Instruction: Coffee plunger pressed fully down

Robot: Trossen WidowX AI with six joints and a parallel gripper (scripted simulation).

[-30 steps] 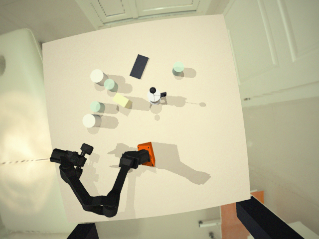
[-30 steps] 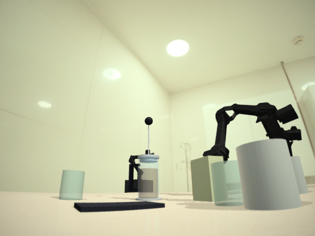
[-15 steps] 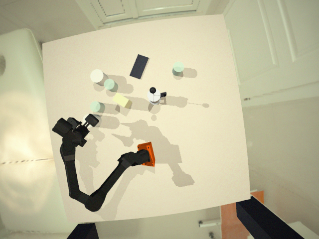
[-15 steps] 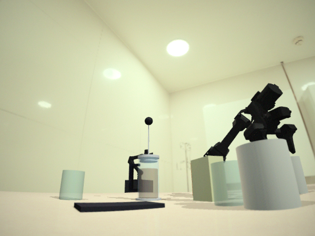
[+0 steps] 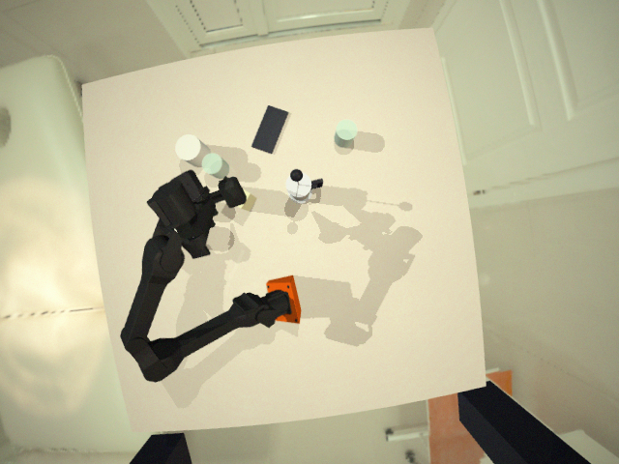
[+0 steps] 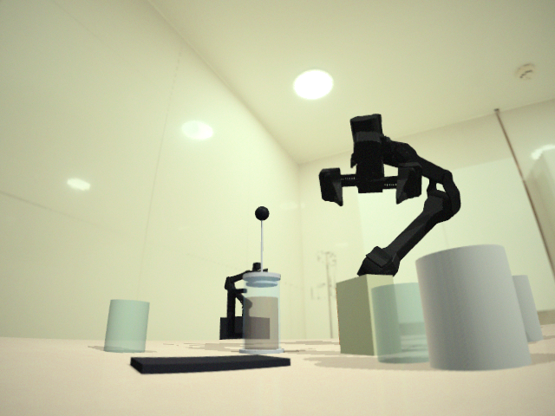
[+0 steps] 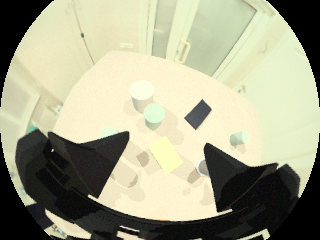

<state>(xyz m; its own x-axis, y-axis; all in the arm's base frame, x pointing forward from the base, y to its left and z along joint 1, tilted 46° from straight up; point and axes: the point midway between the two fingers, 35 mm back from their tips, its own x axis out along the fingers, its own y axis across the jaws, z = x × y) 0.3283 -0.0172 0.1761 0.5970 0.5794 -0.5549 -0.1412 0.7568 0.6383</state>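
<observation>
My gripper tip is now 23 cm to the left of the coffee press, 10 cm above it and 2 cm past it. The rest, counted from my gripper tip: pale yellow block (18 cm below, 3 cm to the right, 1 cm behind); then dark flat slab (23 cm below, 20 cm ahead, 15 cm to the right).
</observation>
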